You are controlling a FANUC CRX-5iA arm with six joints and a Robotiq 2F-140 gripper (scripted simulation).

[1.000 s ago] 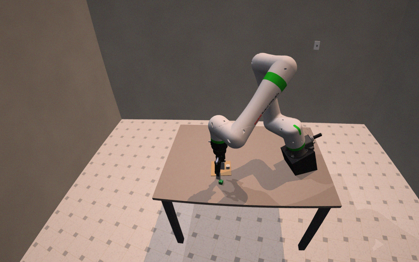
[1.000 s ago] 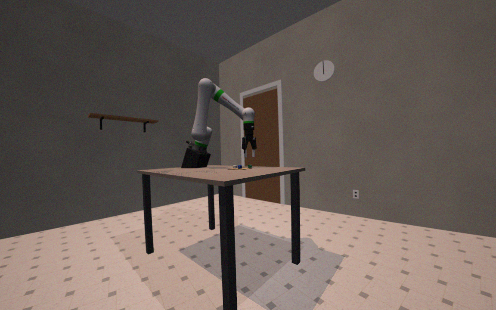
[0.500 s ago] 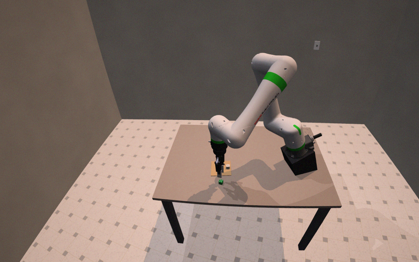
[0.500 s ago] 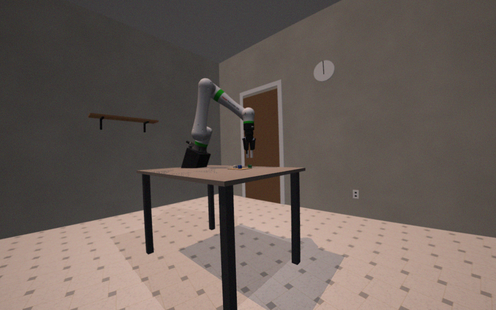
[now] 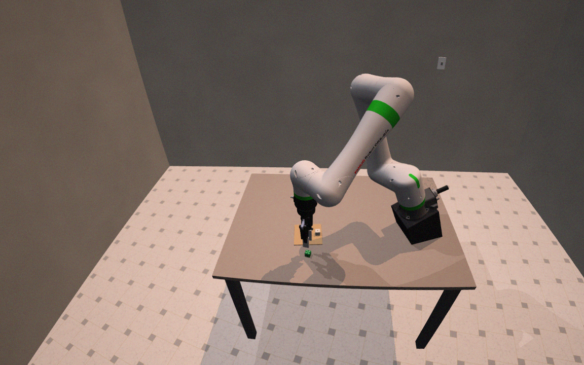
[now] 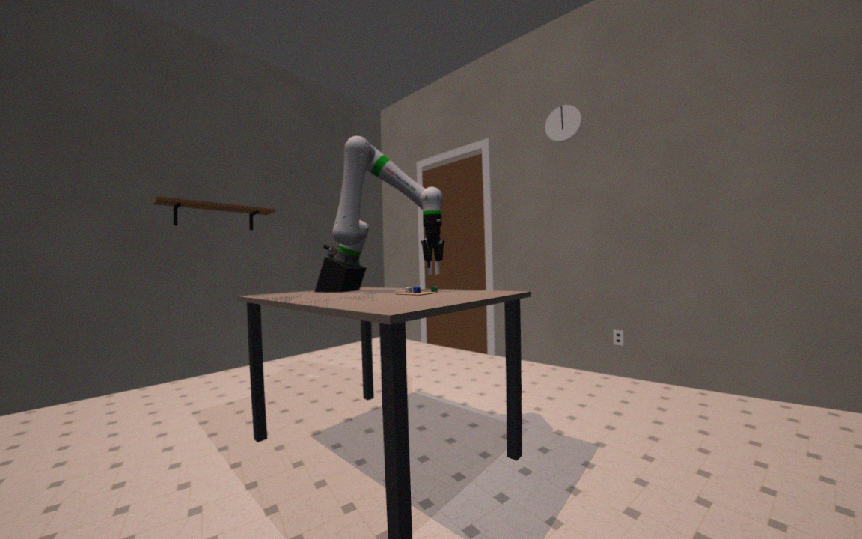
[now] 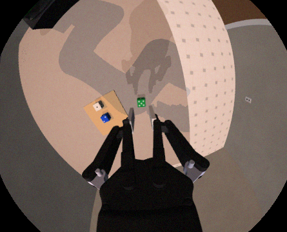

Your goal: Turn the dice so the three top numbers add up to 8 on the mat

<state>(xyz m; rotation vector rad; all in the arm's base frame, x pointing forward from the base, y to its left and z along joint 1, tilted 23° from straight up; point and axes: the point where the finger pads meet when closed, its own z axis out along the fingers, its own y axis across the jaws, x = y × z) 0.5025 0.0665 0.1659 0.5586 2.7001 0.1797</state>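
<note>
My gripper is now 11 cm above the green die. The rest, counted from my hand: mat (13 cm to the right, 12 cm below, 2 cm behind); blue die (13 cm to the right, 10 cm below, 2 cm behind); white die (13 cm to the right, 10 cm below, 6 cm behind).
</note>
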